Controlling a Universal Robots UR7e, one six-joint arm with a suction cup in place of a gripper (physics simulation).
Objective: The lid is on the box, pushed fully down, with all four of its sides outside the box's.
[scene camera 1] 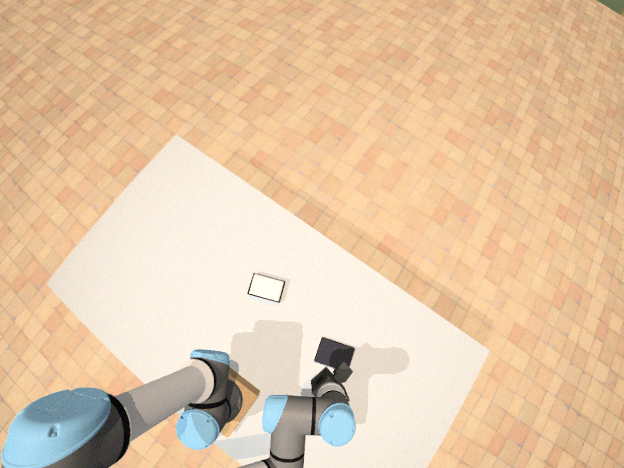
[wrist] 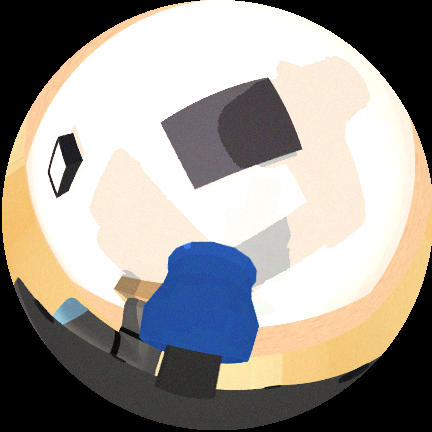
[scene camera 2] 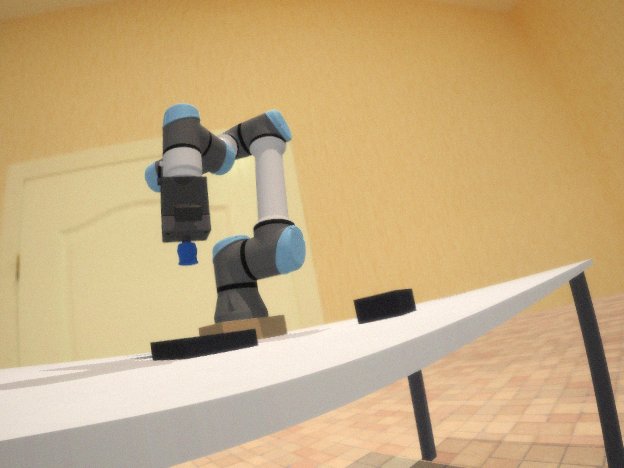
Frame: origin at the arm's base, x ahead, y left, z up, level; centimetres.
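Seen in the pictures: hand, its tool point: (wrist: 209, 276) (scene camera 2: 188, 263); arm's base, origin of its link: (scene camera 2: 242, 321).
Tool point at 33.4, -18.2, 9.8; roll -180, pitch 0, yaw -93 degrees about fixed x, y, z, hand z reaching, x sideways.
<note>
Pixels of each thing's top centre, then the offset from my tool point to it, as dx, dy, dz. Level surfaces: height alone.
- dark lid, centre of its top: (wrist: 230, 128) (scene camera 2: 203, 335) (scene camera 1: 334, 355) +6.1, -0.1, -12.6
- box, centre of its top: (scene camera 2: 384, 293) (wrist: 54, 169) (scene camera 1: 265, 287) +5.6, +36.0, -10.5
- white table, height of its surface: dz -15.2
The dark lid (scene camera 1: 333, 352) (scene camera 2: 204, 344) (wrist: 230, 132) lies level on the table, top face up, apart from the box. The box (scene camera 1: 266, 287) (scene camera 2: 385, 306) (wrist: 73, 162) stands upright on the table. It has black walls and a thin black rim around a white inner area, and no lid is on it. My gripper, a blue suction cup (scene camera 2: 188, 262) (wrist: 214, 252), points down and hangs well above the lid, with a wide gap between them. Nothing is attached to it, so it is open. In scene camera 1 the cup is hidden under the arm's tool.
The white table (scene camera 1: 151, 226) (scene camera 2: 322, 362) bears both objects. The arm's base stands on a wooden block (scene camera 1: 249, 395) (scene camera 2: 272, 326) at the table's edge. The arm's shadow falls around the lid and between it and the base.
</note>
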